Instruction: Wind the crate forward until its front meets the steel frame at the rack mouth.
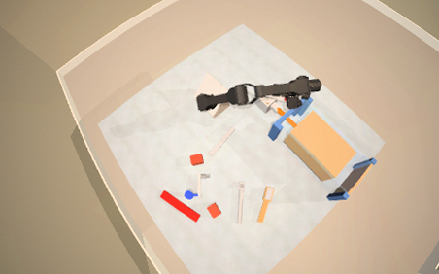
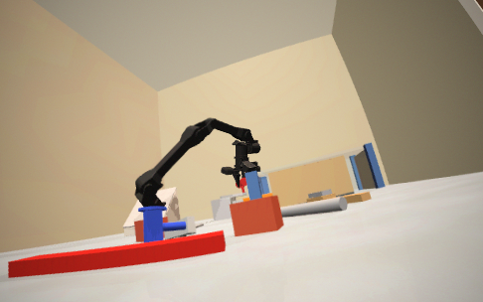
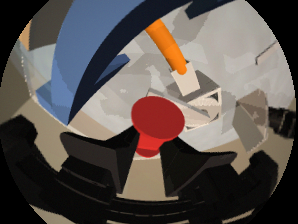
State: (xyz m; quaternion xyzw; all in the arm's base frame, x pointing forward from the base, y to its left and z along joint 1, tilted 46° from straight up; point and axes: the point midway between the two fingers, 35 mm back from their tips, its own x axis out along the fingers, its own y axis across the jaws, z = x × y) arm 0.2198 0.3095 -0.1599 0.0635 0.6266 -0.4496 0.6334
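My gripper tip is now 2 cm past the winch handle, 3 cm to the left of it and 3 cm above it. Round my gripper tip: grey winch 8 cm behind, 8 cm to the right, 10 cm below; then red knob 1 cm ahead, 1 cm to the right; then blue frame post 9 cm ahead, 6 cm to the right, 3 cm below.
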